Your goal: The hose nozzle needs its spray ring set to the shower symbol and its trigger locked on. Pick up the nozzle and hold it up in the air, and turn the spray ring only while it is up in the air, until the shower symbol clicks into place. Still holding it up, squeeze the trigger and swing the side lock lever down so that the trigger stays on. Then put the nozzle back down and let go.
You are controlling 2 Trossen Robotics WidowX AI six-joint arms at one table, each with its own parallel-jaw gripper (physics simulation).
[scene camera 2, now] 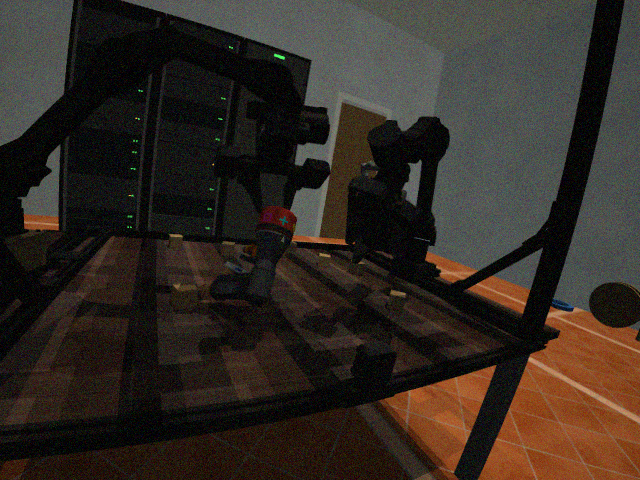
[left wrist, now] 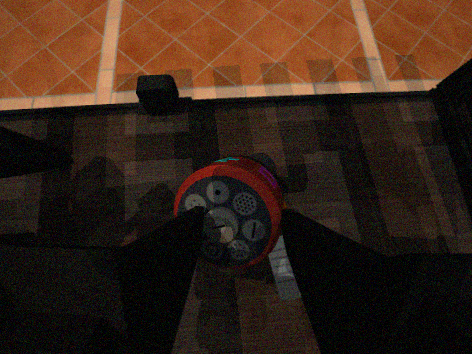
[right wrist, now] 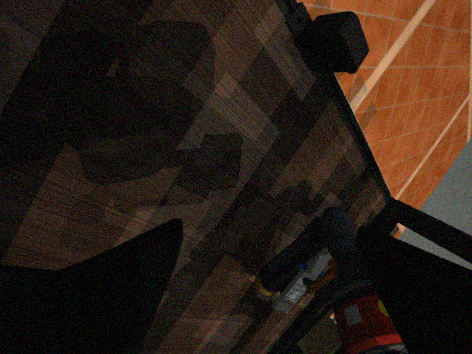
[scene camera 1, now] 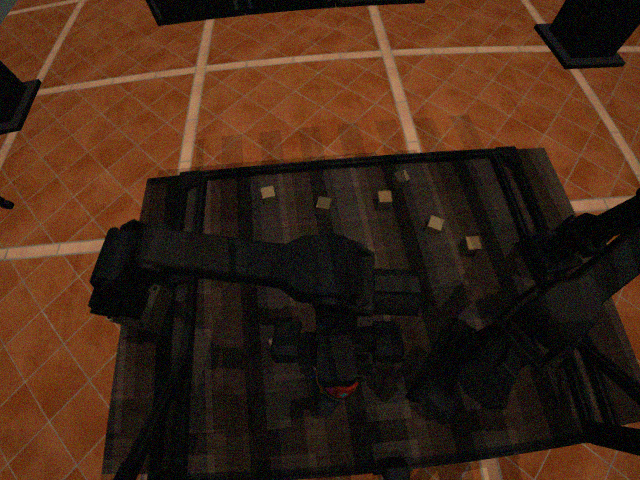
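Pixels of known places: left gripper, fingertip midpoint: (scene camera 2: 273,213) (left wrist: 242,215) (right wrist: 392,350); right gripper, fingertip midpoint: (scene camera 2: 351,254) (left wrist: 51,202) (right wrist: 269,231) (scene camera 1: 417,380); left arm's base, link origin: (scene camera 1: 132,302); right arm's base, link origin: (scene camera 2: 414,260) (scene camera 1: 556,248).
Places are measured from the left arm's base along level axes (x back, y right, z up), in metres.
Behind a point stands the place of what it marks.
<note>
The dark nozzle (scene camera 2: 268,253) {z 0.049, x -0.463, y 0.100 m} hangs in the air, its red spray ring (scene camera 1: 338,390) {z 0.109, x -0.471, y 0.077 m} (scene camera 2: 277,219) {z 0.097, x -0.470, y 0.084 m} (left wrist: 274,227) {z 0.106, x -0.450, y 0.051 m} (right wrist: 367,325) {z 0.084, x -0.501, y 0.051 m} up and its handle low. A cyan cross on the ring faces scene camera 2; which symbol is set cannot be told. The pale trigger (scene camera 2: 235,267) {z 0.003, x -0.416, y 0.040 m} (left wrist: 285,272) {z 0.001, x -0.416, y 0.021 m} (right wrist: 297,292) {z 0.002, x -0.421, y 0.031 m} and orange lock lever (scene camera 2: 250,251) {z 0.038, x -0.437, y 0.058 m} (right wrist: 325,277) {z 0.033, x -0.478, y 0.058 m} show; the lever's exact position is unclear. My left gripper (scene camera 2: 272,205) {z 0.101, x -0.465, y 0.054 m} (left wrist: 242,215) {z 0.101, x -0.465, y 0.054 m} is shut on the nozzle at its ring end. My right gripper (right wrist: 269,231) {z 0.049, x -0.608, y 0.039 m} is open and empty, apart from the nozzle.
Several small wooden cubes (scene camera 1: 267,192) {z -0.049, x -0.212, y -0.354 m} (scene camera 1: 435,223) {z -0.049, x -0.655, y -0.335 m} (scene camera 2: 184,297) {z -0.061, x -0.336, y 0.035 m} lie on the dark wooden table (scene camera 1: 284,408) {z -0.083, x -0.370, y 0.143 m}. A black block (scene camera 2: 373,361) {z -0.039, x -0.598, y 0.225 m} (left wrist: 157,92) {z -0.033, x -0.600, y 0.199 m} (right wrist: 340,42) {z -0.032, x -0.617, y 0.194 m} stands at the table's near edge in scene camera 2. Dark frame posts (scene camera 2: 573,170) {z 0.276, x -1.010, y 0.089 m} rise at the table's sides.
</note>
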